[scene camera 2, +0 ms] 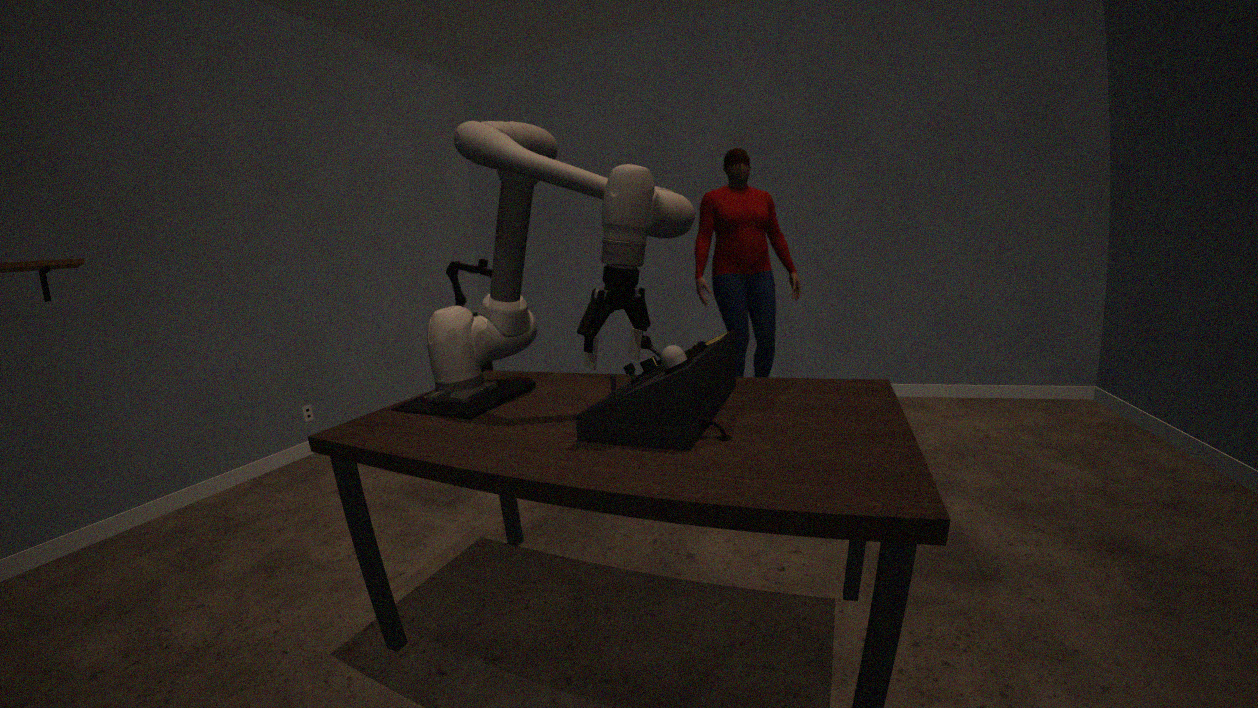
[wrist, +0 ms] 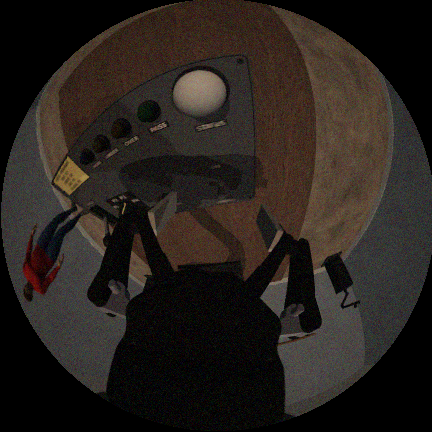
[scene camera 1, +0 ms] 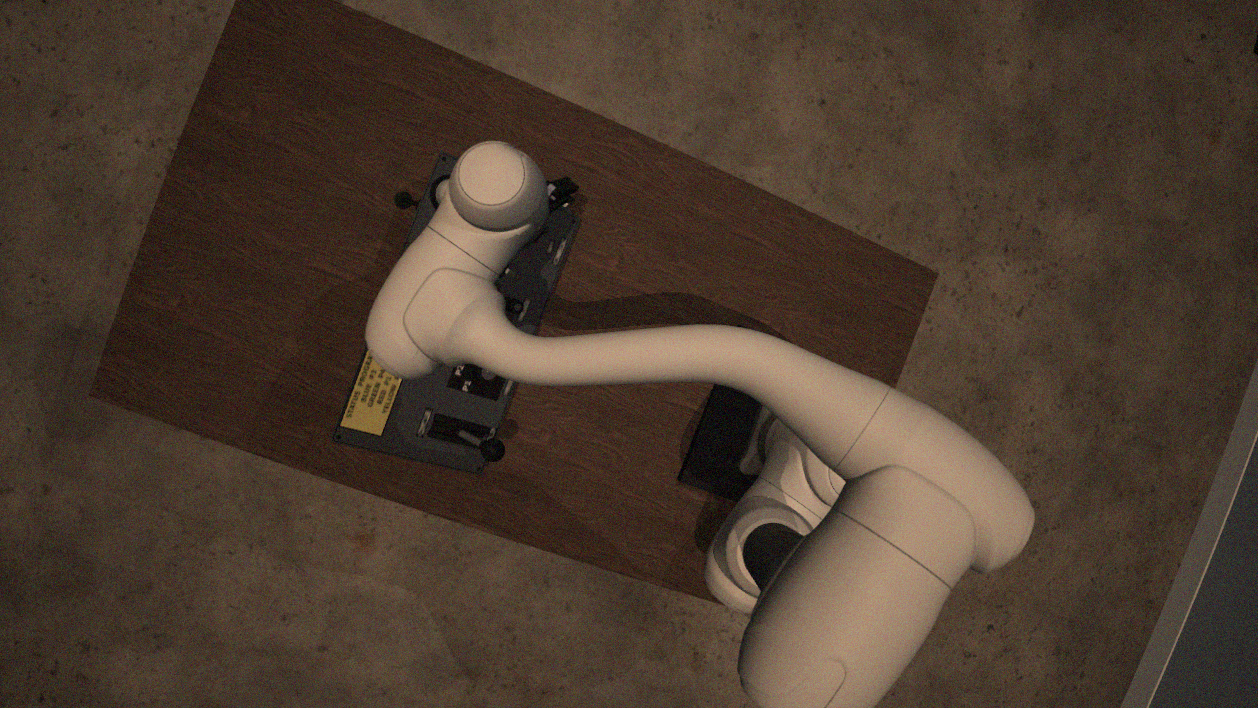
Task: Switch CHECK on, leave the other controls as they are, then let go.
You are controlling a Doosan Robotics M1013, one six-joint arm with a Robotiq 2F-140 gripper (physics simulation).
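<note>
The dark sloped control panel stands on the table. In the wrist view, a small toggle lies in deep shadow near the panel's lower right corner; its lever position and nameplate are too dark to read, so I cannot tell which way CHECK is set. In scene camera 1 the arm covers that part of the panel. My gripper is open and empty, pointing down. Its fingers are wide apart, above the panel's low edge near the toggle; in the wrist view the left finger covers part of that edge.
A white dome and several lamps, one green, line the panel's high side. A yellow label, a P-marked selector and a ball-ended lever are at the other end. A person in red stands beyond the table.
</note>
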